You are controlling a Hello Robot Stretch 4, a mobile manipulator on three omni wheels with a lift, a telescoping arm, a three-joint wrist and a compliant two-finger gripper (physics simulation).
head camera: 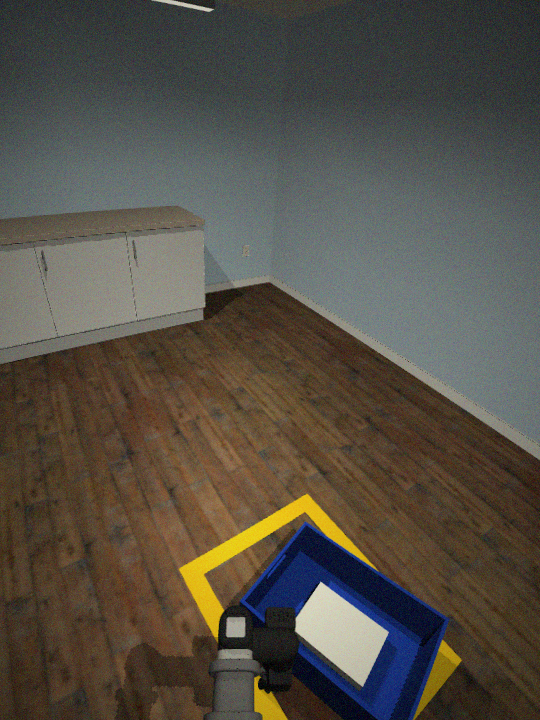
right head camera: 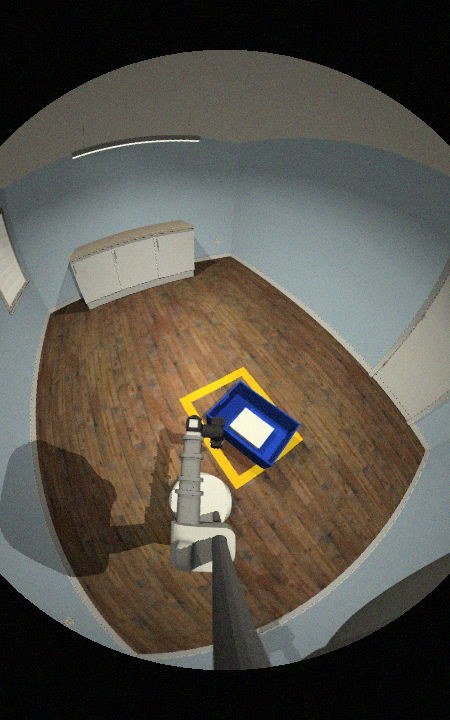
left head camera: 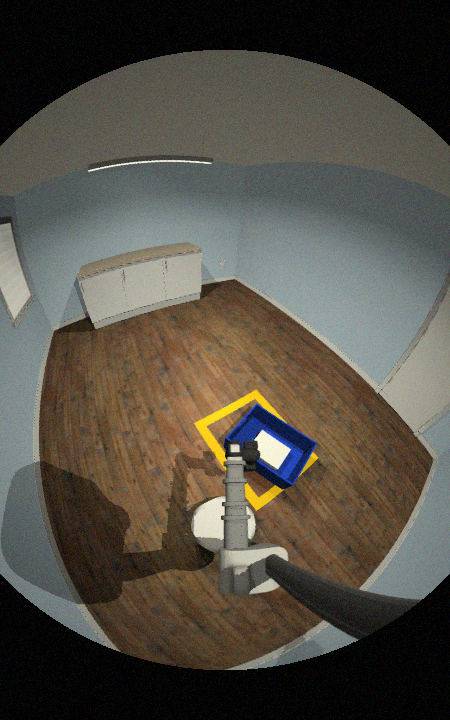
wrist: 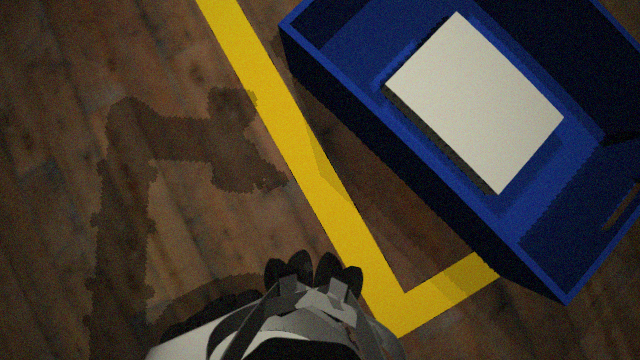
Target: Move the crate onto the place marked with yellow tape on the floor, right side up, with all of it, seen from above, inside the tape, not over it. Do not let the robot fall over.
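Places are measured from the robot's base along level axes (x left, y back, z up), in centimetres.
Pixels of known places: gripper, between the fingertips: (wrist: 314, 271); robot's base, origin of its link: (right head camera: 201, 500) (left head camera: 222, 523).
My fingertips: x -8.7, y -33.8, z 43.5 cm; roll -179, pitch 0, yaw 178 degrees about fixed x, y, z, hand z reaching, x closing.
For each thing: its top centre in the pictures, then the offset to it from my fingertips.
- blue crate, centre of its top: (wrist: 516, 71) (head camera: 345, 611) (right head camera: 254, 419) (left head camera: 273, 441) dy -25.5, dx -27.9, dz -24.2 cm
- white block, centre of its top: (wrist: 478, 100) (head camera: 339, 629) (right head camera: 251, 426) (left head camera: 269, 448) dy -25.0, dx -28.6, dz -39.1 cm
The blue crate (head camera: 290, 575) (left head camera: 249, 424) (right head camera: 228, 411) (wrist: 360, 55) stands upright, open side up, turned at an angle to the yellow tape rectangle (head camera: 248, 537) (left head camera: 228, 410) (right head camera: 214, 387) (wrist: 286, 125). It covers part of the tape's right band, and in the wrist view it crosses the near band, with one corner outside. A white block (head camera: 342, 633) (left head camera: 273, 449) (right head camera: 252, 427) (wrist: 475, 102) lies inside the crate. My gripper (wrist: 314, 271) is shut and empty, apart from the crate, seen near the tape's near left corner. The arm and wrist hide its fingertips in the head views.
My round white base (left head camera: 206, 523) (right head camera: 212, 491) is close to the tape's near corner. A white cabinet (head camera: 93, 279) (left head camera: 143, 286) (right head camera: 136, 268) stands against the far wall. Another wall runs along the right. Wooden floor lies between the tape and both walls.
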